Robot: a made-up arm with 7 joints. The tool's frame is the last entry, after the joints. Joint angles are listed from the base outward. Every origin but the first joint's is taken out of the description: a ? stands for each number. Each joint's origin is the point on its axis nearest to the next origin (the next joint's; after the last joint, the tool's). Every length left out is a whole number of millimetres.
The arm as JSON. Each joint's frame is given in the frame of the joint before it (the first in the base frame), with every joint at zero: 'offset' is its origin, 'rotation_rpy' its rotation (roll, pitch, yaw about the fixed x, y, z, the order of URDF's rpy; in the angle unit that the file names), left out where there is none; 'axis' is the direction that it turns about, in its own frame. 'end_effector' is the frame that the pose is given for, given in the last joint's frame.
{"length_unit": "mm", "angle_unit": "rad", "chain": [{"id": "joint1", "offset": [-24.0, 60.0, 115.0], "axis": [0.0, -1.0, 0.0]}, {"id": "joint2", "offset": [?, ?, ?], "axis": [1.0, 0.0, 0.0]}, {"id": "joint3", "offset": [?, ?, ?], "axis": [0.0, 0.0, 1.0]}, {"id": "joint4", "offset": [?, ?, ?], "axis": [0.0, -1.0, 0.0]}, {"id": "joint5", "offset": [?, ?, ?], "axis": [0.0, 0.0, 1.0]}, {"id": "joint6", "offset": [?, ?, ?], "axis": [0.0, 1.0, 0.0]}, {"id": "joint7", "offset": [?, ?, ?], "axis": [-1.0, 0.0, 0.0]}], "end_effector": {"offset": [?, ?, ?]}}
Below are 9 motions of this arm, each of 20 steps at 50 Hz.
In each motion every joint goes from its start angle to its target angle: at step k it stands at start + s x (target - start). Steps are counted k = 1, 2, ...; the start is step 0. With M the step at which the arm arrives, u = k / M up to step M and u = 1 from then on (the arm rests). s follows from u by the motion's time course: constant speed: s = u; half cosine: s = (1 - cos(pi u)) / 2; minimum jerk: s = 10 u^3 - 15 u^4 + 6 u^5.
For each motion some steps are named. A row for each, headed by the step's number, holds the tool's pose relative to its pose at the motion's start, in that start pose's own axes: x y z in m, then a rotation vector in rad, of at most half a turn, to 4 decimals.
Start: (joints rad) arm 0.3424 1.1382 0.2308 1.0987 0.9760 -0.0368 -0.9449
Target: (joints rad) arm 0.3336 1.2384 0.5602 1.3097 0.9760 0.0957 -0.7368
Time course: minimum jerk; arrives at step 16
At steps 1, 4, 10, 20:
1: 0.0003 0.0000 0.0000 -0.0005 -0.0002 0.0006
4: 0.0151 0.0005 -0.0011 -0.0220 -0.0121 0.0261
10: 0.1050 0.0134 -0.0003 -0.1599 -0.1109 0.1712
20: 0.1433 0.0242 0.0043 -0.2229 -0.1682 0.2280

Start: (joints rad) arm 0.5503 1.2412 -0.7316 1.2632 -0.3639 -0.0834 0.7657
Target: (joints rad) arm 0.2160 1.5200 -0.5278 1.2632 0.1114 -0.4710 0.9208
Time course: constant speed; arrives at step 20
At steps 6, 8, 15, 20:
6: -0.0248 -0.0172 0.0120 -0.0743 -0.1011 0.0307
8: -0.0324 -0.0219 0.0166 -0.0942 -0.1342 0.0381
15: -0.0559 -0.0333 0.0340 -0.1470 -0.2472 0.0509
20: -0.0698 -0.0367 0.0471 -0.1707 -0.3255 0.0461

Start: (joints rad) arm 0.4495 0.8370 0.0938 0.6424 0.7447 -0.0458 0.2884
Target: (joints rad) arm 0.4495 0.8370 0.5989 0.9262 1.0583 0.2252 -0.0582
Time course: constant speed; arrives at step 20
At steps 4, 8, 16, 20:
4: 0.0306 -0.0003 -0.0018 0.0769 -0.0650 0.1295
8: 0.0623 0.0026 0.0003 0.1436 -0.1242 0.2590
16: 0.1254 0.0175 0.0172 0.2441 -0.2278 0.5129
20: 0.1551 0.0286 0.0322 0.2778 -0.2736 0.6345

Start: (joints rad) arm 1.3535 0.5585 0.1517 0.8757 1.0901 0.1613 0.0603
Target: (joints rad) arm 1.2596 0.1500 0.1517 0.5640 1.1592 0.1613 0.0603
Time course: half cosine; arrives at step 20
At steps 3, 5, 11, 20:
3: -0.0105 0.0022 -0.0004 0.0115 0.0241 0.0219
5: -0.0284 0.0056 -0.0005 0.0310 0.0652 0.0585
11: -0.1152 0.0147 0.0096 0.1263 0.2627 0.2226
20: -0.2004 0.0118 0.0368 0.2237 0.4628 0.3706

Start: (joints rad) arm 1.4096 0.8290 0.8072 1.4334 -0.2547 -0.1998 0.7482
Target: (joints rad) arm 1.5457 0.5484 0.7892 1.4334 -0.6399 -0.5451 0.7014
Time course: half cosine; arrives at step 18
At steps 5, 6, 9, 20:
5: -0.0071 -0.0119 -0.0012 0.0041 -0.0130 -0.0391
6: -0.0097 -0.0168 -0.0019 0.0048 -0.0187 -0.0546
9: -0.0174 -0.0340 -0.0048 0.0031 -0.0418 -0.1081
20: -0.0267 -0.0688 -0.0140 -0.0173 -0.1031 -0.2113

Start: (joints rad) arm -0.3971 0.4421 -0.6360 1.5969 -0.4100 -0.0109 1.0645
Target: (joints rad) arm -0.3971 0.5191 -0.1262 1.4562 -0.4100 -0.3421 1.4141
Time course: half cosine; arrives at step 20
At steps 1, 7, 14, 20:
1: -0.0007 0.0003 0.0008 0.0003 0.0006 0.0000
7: -0.0314 0.0107 0.0374 0.0110 0.0269 -0.0014
14: -0.0841 0.0152 0.1170 0.0306 0.0914 -0.0074
20: -0.1017 0.0111 0.1502 0.0377 0.1219 -0.0099

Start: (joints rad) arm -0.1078 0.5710 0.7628 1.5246 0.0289 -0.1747 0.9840
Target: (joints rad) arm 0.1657 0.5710 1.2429 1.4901 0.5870 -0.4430 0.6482
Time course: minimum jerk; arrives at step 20
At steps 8, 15, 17, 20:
8: 0.0111 0.0266 0.0210 0.3446 -0.2435 -0.0004
15: 0.0306 0.0617 0.0714 0.9871 -0.7115 0.0051
17: 0.0329 0.0648 0.0794 1.0729 -0.7764 0.0071
20: 0.0337 0.0658 0.0823 1.1025 -0.7990 0.0078

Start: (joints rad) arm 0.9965 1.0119 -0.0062 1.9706 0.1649 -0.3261 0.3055
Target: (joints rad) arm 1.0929 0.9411 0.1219 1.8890 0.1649 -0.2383 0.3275
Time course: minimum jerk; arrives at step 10
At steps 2, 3, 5, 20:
2: -0.0004 0.0029 0.0003 0.0107 0.0060 -0.0033
3: -0.0010 0.0080 0.0008 0.0302 0.0168 -0.0090
5: -0.0027 0.0243 0.0033 0.0938 0.0507 -0.0239
20: -0.0043 0.0474 0.0090 0.1909 0.0985 -0.0369

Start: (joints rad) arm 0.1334 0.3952 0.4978 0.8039 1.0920 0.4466 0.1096
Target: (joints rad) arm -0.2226 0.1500 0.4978 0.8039 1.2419 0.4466 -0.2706
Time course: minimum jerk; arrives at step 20
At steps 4, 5, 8, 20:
4: -0.0071 0.0061 0.0003 0.0352 0.0165 0.0143
5: -0.0127 0.0109 0.0007 0.0630 0.0295 0.0255
8: -0.0389 0.0335 0.0044 0.1957 0.0902 0.0771
20: -0.1192 0.1045 0.0370 0.6359 0.2828 0.2350

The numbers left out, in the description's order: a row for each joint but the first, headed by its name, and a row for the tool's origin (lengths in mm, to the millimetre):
joint2: -30.0 0.0 16.0
joint3: 0.0 -16.0 -216.0
joint4: 16.0 27.0 0.0
joint5: 1.0 0.0 -295.0
joint6: -19.0 -34.0 0.0
joint7: -15.0 0.0 -3.0
tool: 0.0 -21.0 27.0

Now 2 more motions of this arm.
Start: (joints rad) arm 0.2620 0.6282 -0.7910 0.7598 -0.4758 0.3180 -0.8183
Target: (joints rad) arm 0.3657 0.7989 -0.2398 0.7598 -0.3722 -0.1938 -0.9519
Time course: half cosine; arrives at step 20
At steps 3, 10, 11, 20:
3: -0.0053 0.0039 -0.0077 0.0245 0.0140 0.0284
10: -0.0528 0.0422 -0.0653 0.2652 0.1148 0.2528
11: -0.0619 0.0501 -0.0742 0.3144 0.1297 0.2903
20: -0.1139 0.0985 -0.1155 0.6120 0.1923 0.4774

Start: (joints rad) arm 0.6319 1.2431 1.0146 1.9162 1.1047 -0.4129 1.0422
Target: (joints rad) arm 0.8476 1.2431 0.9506 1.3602 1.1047 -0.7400 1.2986
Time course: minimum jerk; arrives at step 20
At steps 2, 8, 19, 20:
2: -0.0004 0.0006 0.0011 0.0020 0.0005 -0.0026
8: -0.0135 0.0200 0.0437 0.0724 0.0276 -0.0964
19: -0.0325 0.0375 0.1467 0.2145 0.1412 -0.2937
20: -0.0325 0.0375 0.1469 0.2148 0.1414 -0.2941

